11 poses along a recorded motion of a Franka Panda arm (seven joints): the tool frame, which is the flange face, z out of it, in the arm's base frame.
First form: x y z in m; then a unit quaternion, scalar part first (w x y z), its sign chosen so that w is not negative.
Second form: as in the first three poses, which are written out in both.
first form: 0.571 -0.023 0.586 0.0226 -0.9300 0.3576 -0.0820
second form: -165.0 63.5 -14.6 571 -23 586
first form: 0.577 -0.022 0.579 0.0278 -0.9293 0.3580 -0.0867
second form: -164.4 63.3 -15.3 577 -22 579
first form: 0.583 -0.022 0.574 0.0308 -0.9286 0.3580 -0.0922
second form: -164.0 63.2 -16.3 583 -22 574
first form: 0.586 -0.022 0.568 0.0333 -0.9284 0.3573 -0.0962
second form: -163.7 63.0 -17.0 586 -22 568
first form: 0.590 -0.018 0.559 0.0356 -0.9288 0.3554 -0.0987
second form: -163.5 62.6 -17.4 590 -18 559
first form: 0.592 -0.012 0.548 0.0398 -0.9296 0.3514 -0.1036
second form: -163.2 61.7 -18.2 592 -12 548
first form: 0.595 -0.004 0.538 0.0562 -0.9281 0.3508 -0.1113
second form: -161.3 61.0 -19.3 595 -4 538
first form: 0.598 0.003 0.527 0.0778 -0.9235 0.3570 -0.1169
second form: -158.5 61.3 -20.1 598 3 527
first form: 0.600 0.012 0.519 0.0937 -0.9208 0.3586 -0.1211
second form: -156.5 61.0 -20.6 600 12 519
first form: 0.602 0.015 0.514 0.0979 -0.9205 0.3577 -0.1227
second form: -156.1 60.7 -20.8 602 15 514
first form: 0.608 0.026 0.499 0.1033 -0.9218 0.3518 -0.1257
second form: -155.8 59.5 -21.2 608 26 499
